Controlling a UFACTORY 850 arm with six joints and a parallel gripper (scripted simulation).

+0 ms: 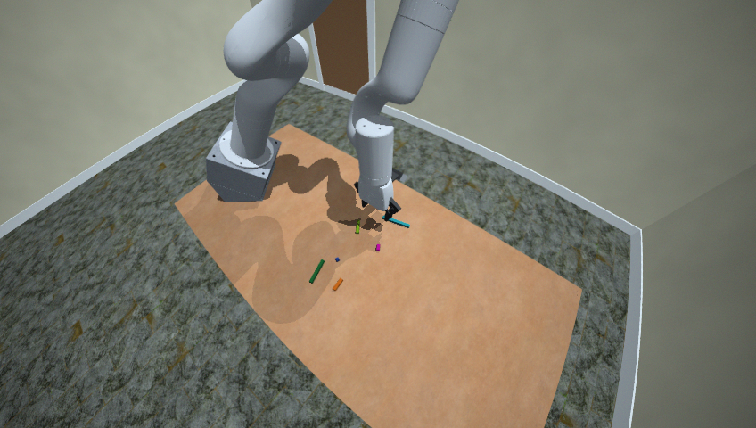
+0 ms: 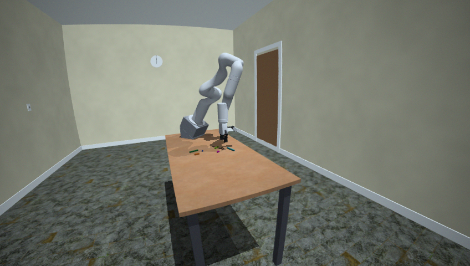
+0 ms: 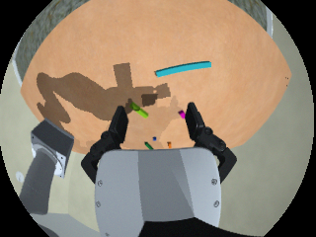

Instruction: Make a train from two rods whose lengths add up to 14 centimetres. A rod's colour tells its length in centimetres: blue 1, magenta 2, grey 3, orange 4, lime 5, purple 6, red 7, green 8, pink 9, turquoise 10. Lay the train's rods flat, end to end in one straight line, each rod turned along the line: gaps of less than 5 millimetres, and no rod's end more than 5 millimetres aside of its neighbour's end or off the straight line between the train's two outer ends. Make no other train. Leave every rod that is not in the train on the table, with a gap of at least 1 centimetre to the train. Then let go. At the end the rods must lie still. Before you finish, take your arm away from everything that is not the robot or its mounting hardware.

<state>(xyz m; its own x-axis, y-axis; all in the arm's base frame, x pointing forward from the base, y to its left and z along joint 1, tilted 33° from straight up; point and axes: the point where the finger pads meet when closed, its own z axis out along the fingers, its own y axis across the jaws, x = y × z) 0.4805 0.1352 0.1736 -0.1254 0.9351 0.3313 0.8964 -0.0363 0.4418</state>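
My hand is 24 cm to the left of the orange rod, 8 cm short of it and 7 cm above it. Also, from my hand: turquoise rod (7 cm below, 5 cm to the left, 5 cm ahead); magenta rod (7 cm to the right, 7 cm below, 7 cm ahead); lime rod (7 cm below, 6 cm to the right, 3 cm behind).
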